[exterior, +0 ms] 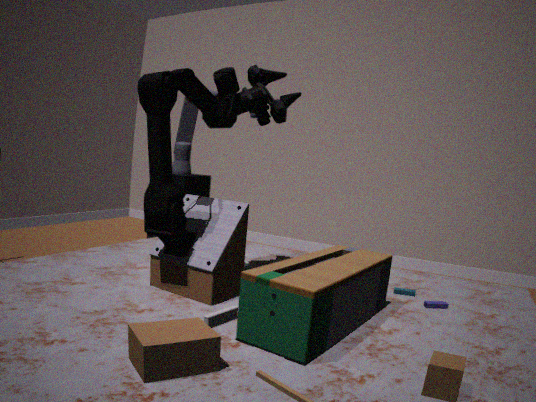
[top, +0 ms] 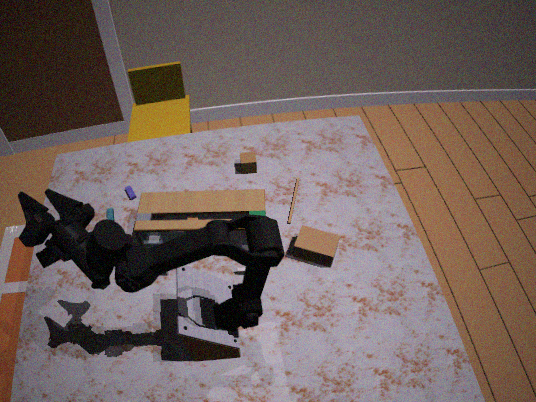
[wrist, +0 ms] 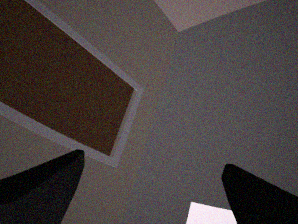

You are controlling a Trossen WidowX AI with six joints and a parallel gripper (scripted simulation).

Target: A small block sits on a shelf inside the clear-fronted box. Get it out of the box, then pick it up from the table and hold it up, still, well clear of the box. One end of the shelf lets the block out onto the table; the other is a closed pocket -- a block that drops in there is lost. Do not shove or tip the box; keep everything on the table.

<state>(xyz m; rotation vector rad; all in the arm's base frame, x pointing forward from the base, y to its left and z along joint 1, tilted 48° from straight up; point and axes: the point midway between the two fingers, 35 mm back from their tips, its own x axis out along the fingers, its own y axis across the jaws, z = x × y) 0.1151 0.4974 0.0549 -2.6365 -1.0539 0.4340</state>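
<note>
Right now the box is 20 cm ahead of my gripper tip, 28 cm to the right of it and 48 cm below it. Round my gripper tip: teal piece (37 cm ahead, 3 cm to the left, 53 cm below); then thin stick (32 cm ahead, 60 cm to the right, 54 cm below); then purple piece (46 cm ahead, 4 cm to the right, 53 cm below).
</note>
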